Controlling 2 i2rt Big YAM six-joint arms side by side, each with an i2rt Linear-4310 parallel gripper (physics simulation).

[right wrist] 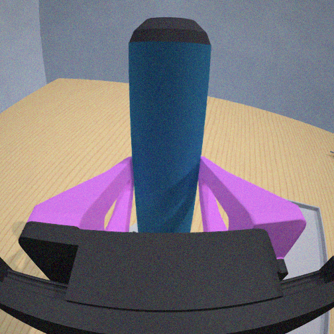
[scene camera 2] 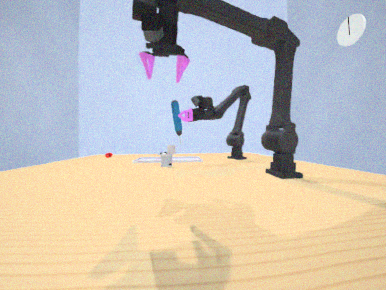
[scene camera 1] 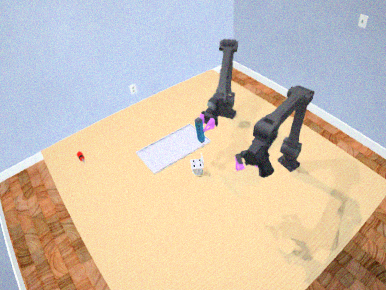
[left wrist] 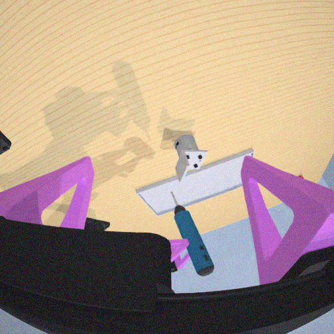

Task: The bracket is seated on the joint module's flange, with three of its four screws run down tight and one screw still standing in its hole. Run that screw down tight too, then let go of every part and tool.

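Frame: origin at the left arm's base, x ahead, y left, z up, level; millimetres.
Seen in the pictures: left gripper, fingertip midpoint: (scene camera 2: 163, 80) (scene camera 1: 246, 167); right gripper, fingertip midpoint: (scene camera 2: 176, 116) (scene camera 1: 200, 129); left arm's base, link origin: (scene camera 2: 282, 175) (scene camera 1: 288, 163); right arm's base, link origin: (scene camera 2: 236, 158) (scene camera 1: 226, 113).
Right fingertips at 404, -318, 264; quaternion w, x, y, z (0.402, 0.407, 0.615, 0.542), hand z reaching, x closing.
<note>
Offsets run from my right fingertips to a thing's middle, as dx, dy, dz. Level surfaces: height alone.
The white bracket {+56, +33, -182} (scene camera 1: 196, 163) (left wrist: 196, 158) sits on the grey joint module {+56, +33, -232} (scene camera 1: 198, 173) (scene camera 2: 166, 162) (left wrist: 185, 142). Dark screw heads show on its face; which one stands proud is too small to tell. My right gripper (scene camera 1: 203, 125) (scene camera 2: 181, 116) (right wrist: 165, 165) is shut on the blue screwdriver {-3, -2, -37} (scene camera 1: 199, 131) (scene camera 2: 176, 114) (left wrist: 192, 237) (right wrist: 169, 100) and holds it nearly upright in the air, shaft down. Its tip is apart from the bracket in the left wrist view. My left gripper (scene camera 1: 249, 166) (scene camera 2: 163, 80) (left wrist: 167, 164) is open and empty, high above the table.
A shallow pale tray (scene camera 1: 154, 170) (scene camera 2: 195, 159) (left wrist: 149, 204) (right wrist: 320, 250) lies close behind the joint module. A small red object {+590, -489, -247} (scene camera 1: 80, 156) (scene camera 2: 108, 155) (left wrist: 301, 177) lies on the table {dz -264} (scene camera 1: 150, 225), far left in scene camera 1. Shadows of the arms fall on the table.
</note>
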